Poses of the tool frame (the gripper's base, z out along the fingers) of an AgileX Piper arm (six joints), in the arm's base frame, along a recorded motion.
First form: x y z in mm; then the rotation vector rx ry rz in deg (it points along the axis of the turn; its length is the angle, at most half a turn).
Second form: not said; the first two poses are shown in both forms.
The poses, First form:
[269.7 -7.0 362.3 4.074 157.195 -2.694]
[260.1 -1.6 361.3 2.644 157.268 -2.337]
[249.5 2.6 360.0 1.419 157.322 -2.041]
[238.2 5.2 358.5 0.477 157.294 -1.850]
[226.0 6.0 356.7 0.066 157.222 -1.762]
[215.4 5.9 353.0 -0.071 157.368 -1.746]
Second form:
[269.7 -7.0 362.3 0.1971 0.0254 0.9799 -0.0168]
[260.1 -1.6 361.3 0.1967 0.0165 0.9802 -0.0146]
[249.5 2.6 360.0 0.1964 0.0088 0.9804 -0.0127]
[238.2 5.2 358.5 0.1968 0.0030 0.9804 -0.0115]
[226.0 6.0 356.7 0.1974 0.0004 0.9803 -0.0110]
[215.4 5.9 353.0 0.1961 -0.0004 0.9805 -0.0109]

